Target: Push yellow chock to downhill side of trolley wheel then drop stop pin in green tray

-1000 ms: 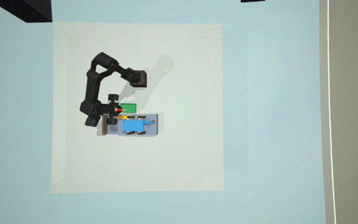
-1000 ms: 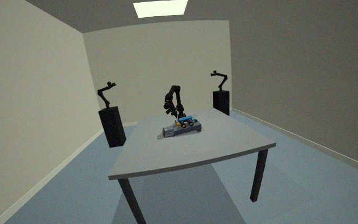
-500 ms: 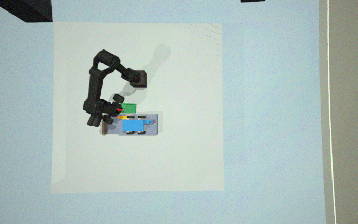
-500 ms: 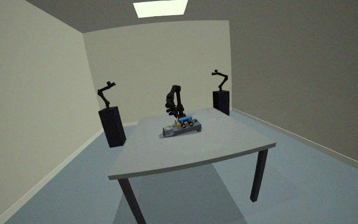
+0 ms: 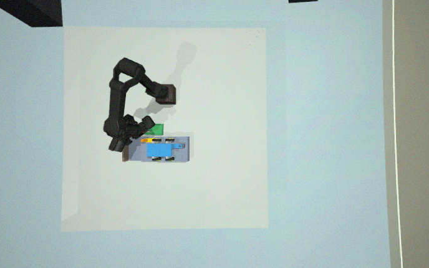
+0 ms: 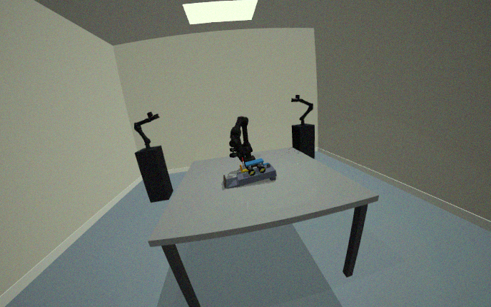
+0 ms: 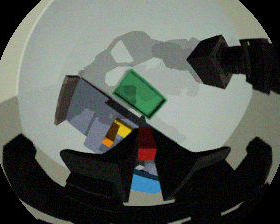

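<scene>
My gripper tip is right at the red-headed stop pin. Also, from my gripper tip: green tray (20 mm behind, 140 mm below); then yellow chock (50 mm ahead, 50 mm below); then blue trolley (110 mm ahead, 80 mm to the left, 20 mm below).
</scene>
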